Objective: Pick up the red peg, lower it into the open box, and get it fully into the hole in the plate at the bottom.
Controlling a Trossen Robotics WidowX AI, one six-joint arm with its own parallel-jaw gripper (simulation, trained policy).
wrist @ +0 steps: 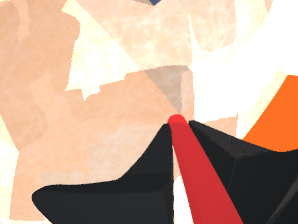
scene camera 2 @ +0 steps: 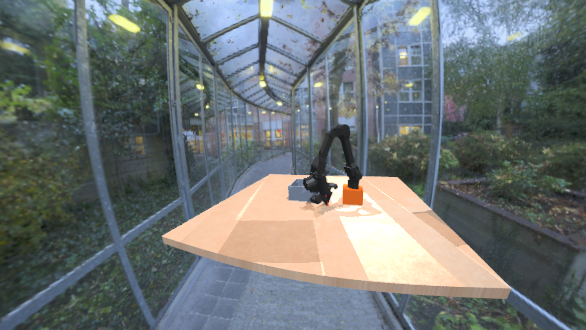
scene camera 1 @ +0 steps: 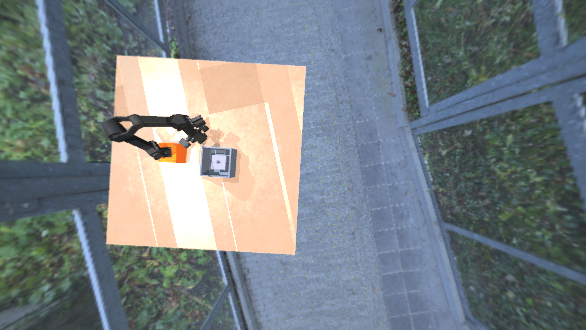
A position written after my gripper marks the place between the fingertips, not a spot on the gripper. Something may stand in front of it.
In view: my gripper (wrist: 178, 127) and a grey box (scene camera 1: 206, 152).
